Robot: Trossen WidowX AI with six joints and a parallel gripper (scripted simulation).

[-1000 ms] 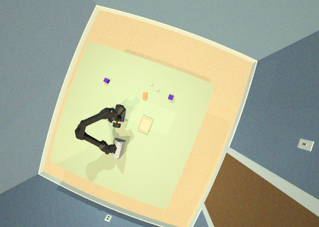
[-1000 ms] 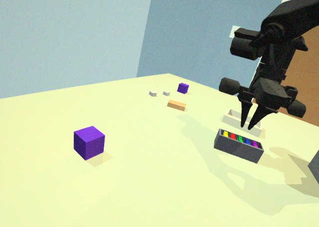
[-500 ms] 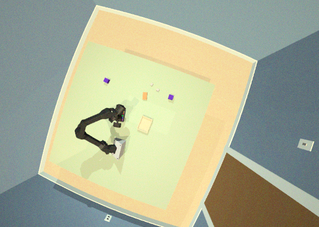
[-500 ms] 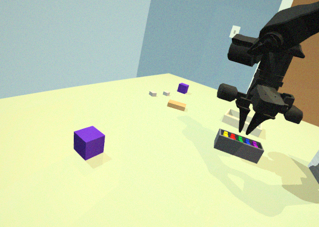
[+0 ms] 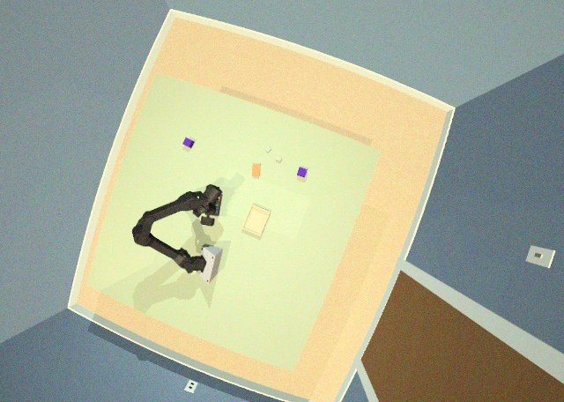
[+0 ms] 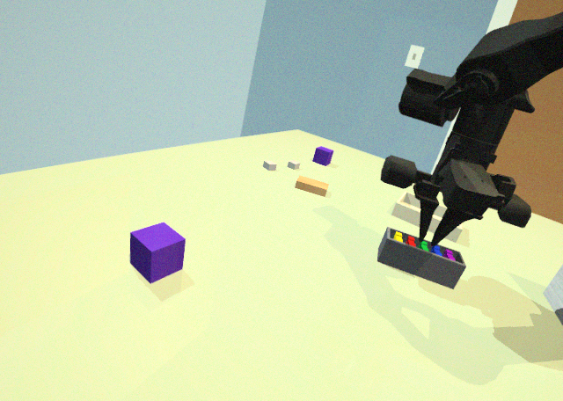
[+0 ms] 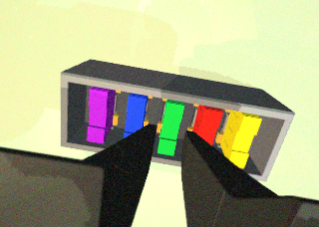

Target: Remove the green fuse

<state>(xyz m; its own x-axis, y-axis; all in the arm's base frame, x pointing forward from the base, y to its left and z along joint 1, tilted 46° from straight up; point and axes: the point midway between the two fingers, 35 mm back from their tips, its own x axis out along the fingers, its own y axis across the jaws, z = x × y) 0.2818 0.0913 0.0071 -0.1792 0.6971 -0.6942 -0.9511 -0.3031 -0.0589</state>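
My gripper tip is now 20 mm above the green fuse. From my gripper tip the other things lie so: red fuse 20 mm ahead, 10 mm to the left, 20 mm below; then blue fuse 20 mm behind, 20 mm below; then tray 20 mm ahead, 220 mm to the right, 40 mm below.
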